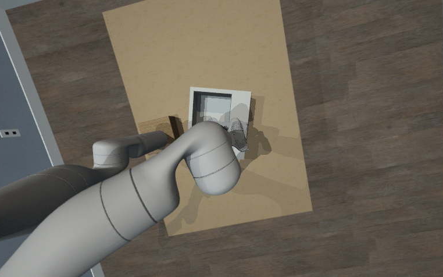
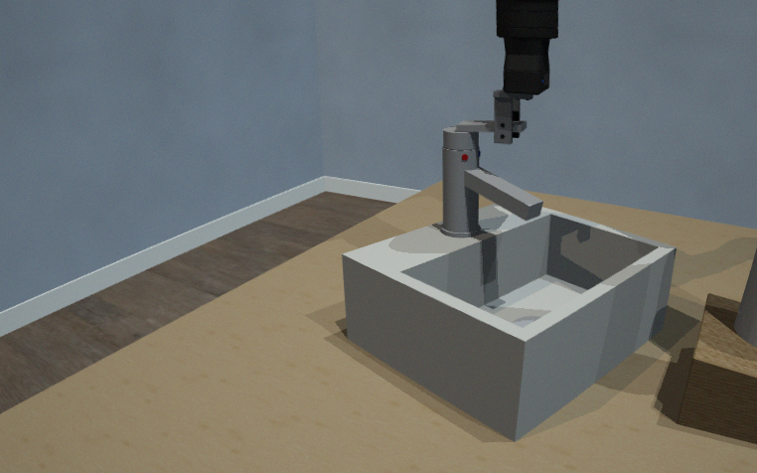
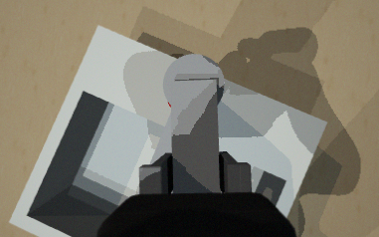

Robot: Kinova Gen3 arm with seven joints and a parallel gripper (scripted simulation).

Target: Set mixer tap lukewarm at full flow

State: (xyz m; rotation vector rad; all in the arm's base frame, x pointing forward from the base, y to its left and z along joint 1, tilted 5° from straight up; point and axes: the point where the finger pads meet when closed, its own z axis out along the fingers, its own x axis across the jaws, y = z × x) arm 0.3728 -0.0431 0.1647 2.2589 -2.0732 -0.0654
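My gripper is now 20 mm short of the flat lever. Round my hand: grey square sink: 50 mm behind, 50 mm to the left, 230 mm below; then grey mixer tap: 40 mm ahead, 10 mm to the left, 50 mm below.
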